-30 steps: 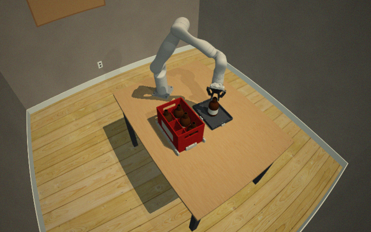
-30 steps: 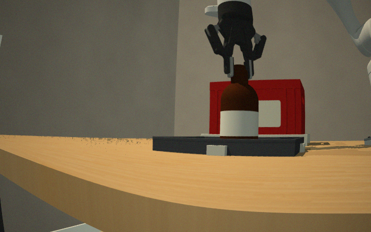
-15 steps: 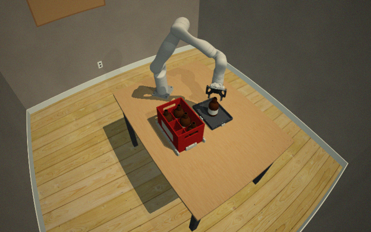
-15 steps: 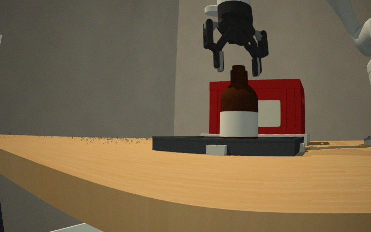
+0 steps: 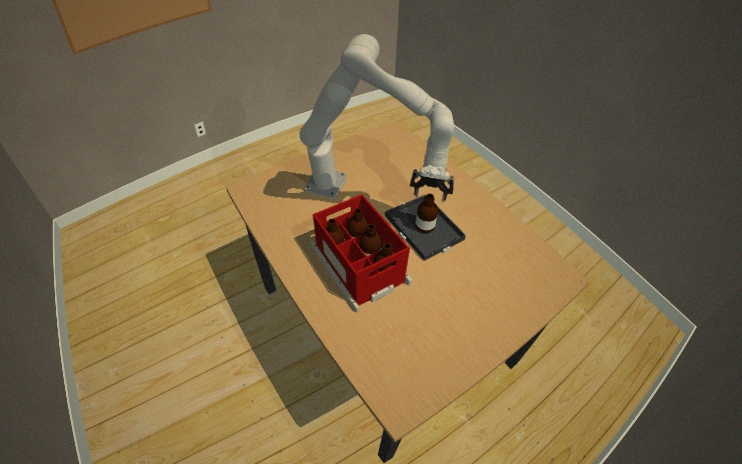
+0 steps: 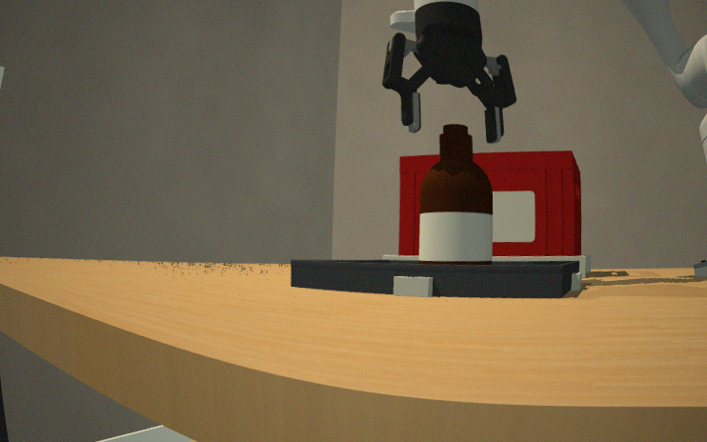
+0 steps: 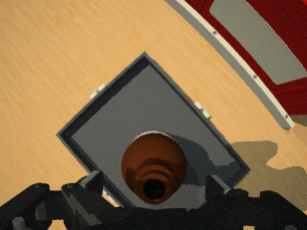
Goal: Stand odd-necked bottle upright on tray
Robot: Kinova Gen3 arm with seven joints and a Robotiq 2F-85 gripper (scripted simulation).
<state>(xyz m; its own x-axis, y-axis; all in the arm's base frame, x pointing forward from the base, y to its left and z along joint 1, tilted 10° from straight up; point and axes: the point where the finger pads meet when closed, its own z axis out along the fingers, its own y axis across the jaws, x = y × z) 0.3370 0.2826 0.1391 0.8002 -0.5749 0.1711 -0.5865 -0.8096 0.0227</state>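
The dark grey tray is 14 cm below my hand. Also, from my hand: red crate 29 cm to the right, 7 cm below, 7 cm ahead; then glass bottle 23 cm to the right, 15 cm ahead, 7 cm below.
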